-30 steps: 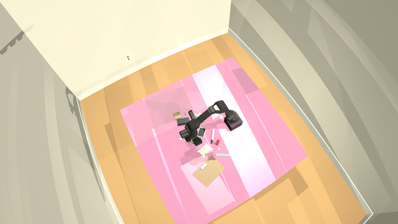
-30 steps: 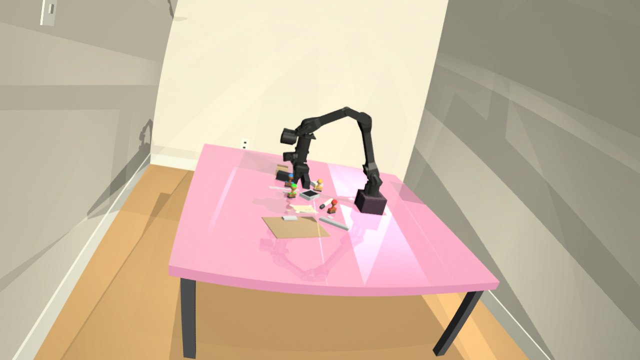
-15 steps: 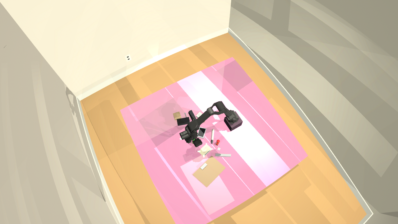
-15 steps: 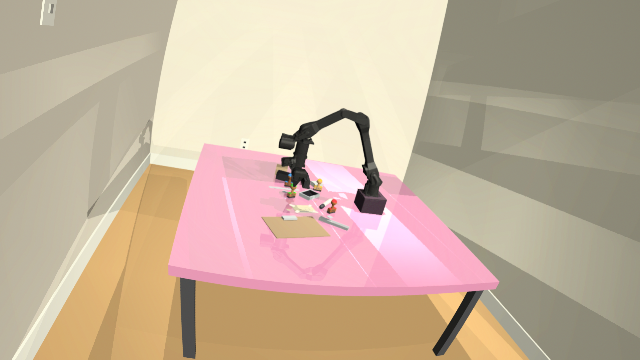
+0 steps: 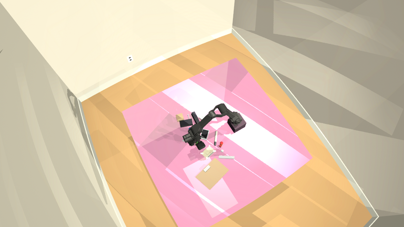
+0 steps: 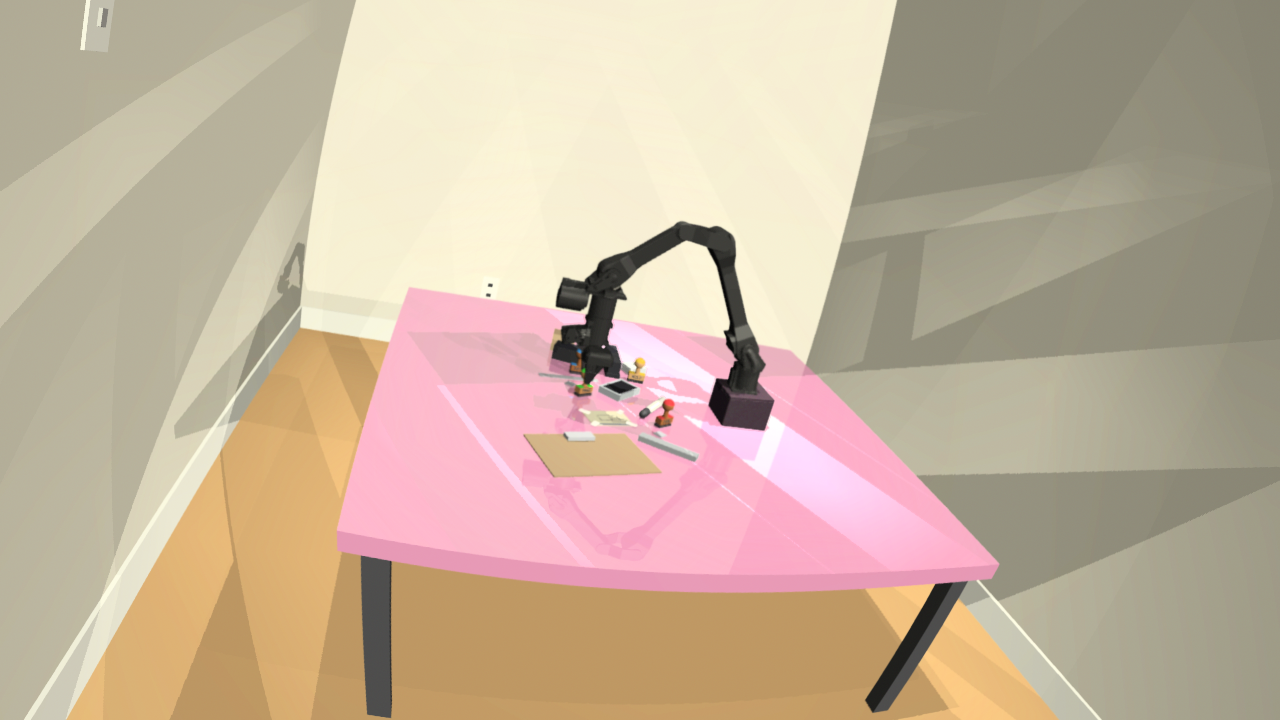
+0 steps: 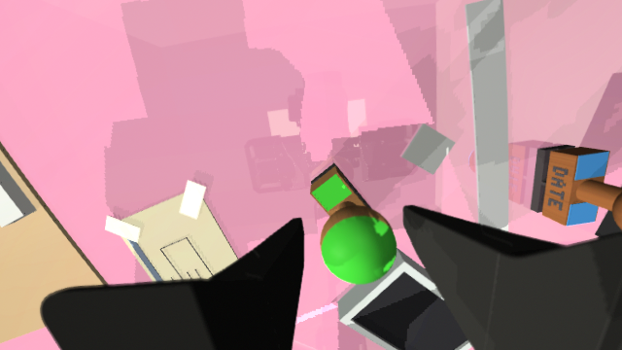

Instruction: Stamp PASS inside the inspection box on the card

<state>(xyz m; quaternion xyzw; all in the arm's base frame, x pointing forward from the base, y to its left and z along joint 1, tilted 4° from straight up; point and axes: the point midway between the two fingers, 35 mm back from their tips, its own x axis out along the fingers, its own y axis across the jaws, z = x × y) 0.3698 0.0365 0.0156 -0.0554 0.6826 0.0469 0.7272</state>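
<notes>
Now: gripper tip 90 mm past the black ink pad, 50 mm to the left of it and 30 mm above it. Round my gripper tip: grey ruler: 90 mm to the right, 40 mm below, 30 mm ahead; then cream card: 100 mm to the left, 60 mm behind, 40 mm below; then blue stamp: 130 mm to the right, 20 mm below, 10 mm ahead.
</notes>
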